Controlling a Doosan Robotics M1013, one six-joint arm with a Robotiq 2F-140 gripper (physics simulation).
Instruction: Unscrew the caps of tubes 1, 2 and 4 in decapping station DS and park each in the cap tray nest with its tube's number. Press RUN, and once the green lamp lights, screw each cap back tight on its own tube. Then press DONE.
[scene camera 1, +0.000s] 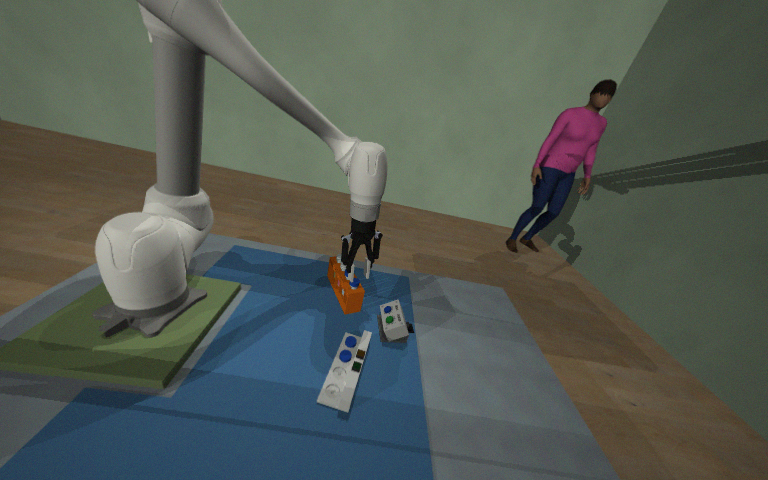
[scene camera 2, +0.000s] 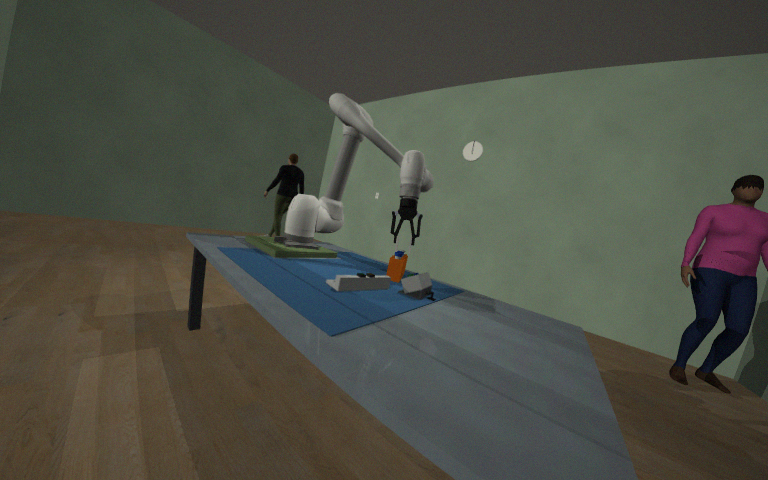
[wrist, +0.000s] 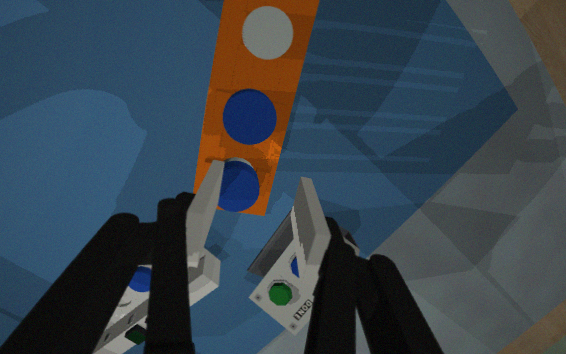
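The orange block holds tubes in a row. Its end tube has a blue cap, the neighbour has another blue cap, and the third position shows a pale round top. The white tray has two blue caps in neighbouring nests and two empty nests. My gripper is part open and empty, above the capped end of the block; its left finger overlaps the end cap in the wrist view. Tube numbers are not readable.
A grey button box with blue and green buttons stands beside the tray and block. The tray's brown lamp and green lamp look dark. A person in pink stands beyond the table.
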